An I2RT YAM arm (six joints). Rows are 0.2 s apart.
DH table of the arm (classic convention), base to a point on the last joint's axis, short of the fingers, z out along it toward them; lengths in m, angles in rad. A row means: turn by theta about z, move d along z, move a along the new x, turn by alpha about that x. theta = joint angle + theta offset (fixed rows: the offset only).
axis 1: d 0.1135, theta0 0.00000, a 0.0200, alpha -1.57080
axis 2: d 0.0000, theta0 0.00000, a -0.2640, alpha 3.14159
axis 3: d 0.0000, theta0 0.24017, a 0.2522, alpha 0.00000
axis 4: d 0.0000, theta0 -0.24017, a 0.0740, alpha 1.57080
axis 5: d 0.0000, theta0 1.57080, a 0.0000, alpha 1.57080
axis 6: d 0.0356, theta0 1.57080, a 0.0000, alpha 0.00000
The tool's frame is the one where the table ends.
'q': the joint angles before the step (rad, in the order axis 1, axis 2, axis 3, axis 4, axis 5, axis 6). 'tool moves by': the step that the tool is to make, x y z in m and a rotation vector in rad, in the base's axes. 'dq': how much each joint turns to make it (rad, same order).
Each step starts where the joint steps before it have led.
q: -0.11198 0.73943 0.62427 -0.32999 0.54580 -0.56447
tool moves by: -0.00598 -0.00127 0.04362 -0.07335 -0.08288 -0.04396
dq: -0.00002 -0.01387 0.12569 -0.02129 0.06466 -0.05061
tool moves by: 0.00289 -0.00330 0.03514 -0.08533 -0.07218 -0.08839
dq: 0.00001 0.03830 0.10129 0.05805 0.10549 -0.06436
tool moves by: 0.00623 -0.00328 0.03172 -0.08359 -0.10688 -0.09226
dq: 0.00002 0.04749 0.07054 0.15004 0.10011 -0.08268
